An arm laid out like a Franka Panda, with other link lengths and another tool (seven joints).
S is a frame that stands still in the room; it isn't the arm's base.
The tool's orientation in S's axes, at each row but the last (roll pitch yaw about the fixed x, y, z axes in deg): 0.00 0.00 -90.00; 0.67 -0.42 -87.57; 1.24 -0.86 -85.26; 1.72 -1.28 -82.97; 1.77 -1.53 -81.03; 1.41 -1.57 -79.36; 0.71 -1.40 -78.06; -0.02 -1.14 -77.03; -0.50 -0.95 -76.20; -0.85 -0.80 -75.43; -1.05 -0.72 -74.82; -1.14 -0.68 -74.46
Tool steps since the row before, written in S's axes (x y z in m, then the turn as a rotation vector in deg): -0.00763 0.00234 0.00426 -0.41 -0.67 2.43; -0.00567 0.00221 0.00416 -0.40 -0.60 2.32; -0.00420 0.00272 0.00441 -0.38 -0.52 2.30; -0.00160 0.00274 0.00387 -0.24 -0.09 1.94; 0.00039 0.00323 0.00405 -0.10 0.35 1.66; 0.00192 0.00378 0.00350 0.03 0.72 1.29; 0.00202 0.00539 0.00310 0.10 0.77 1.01; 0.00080 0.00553 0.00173 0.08 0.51 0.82; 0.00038 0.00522 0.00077 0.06 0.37 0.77; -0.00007 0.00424 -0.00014 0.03 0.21 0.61; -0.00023 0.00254 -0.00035 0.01 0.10 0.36; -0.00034 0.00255 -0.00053 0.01 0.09 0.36
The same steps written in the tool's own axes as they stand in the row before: -0.00234 -0.00763 0.00426 0.67 -0.41 2.43; -0.00242 -0.00552 0.00424 0.60 -0.40 2.32; -0.00299 -0.00386 0.00454 0.52 -0.37 2.30; -0.00283 -0.00113 0.00397 0.10 -0.19 1.94; -0.00302 0.00102 0.00410 -0.32 0.01 1.67; -0.00326 0.00267 0.00353 -0.67 0.19 1.30; -0.00478 0.00313 0.00318 -0.71 0.27 1.02; -0.00517 0.00202 0.00183 -0.46 0.19 0.83; -0.00497 0.00161 0.00087 -0.33 0.14 0.78; -0.00412 0.00100 -0.00007 -0.19 0.07 0.61; -0.00252 0.00045 -0.00031 -0.09 0.03 0.36; -0.00255 0.00037 -0.00049 -0.08 0.03 0.36
